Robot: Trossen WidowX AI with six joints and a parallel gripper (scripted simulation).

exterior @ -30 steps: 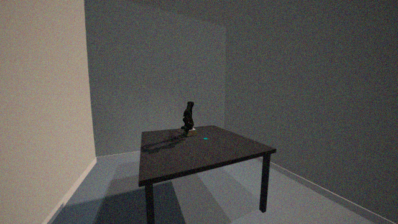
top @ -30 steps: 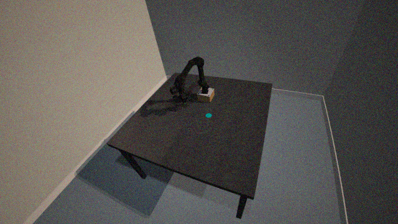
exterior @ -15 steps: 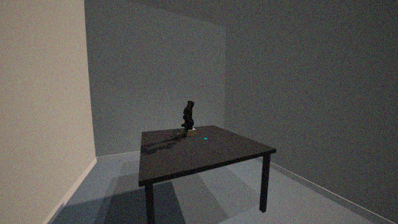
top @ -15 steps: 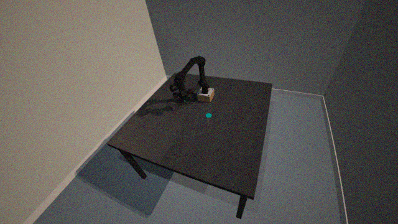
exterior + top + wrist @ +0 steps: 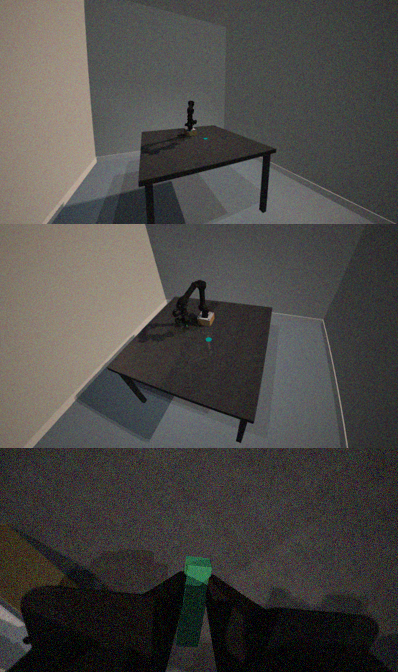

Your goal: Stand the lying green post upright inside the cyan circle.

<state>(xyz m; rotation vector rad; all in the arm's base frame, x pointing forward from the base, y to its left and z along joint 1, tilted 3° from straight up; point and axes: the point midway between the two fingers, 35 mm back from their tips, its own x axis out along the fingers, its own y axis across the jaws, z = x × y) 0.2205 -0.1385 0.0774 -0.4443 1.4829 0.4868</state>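
Right now the circle is 210 mm to the left of my gripper tip, 130 mm below it and 40 mm ahead of it. Round my gripper tip: green post 20 mm behind, 10 mm to the right.
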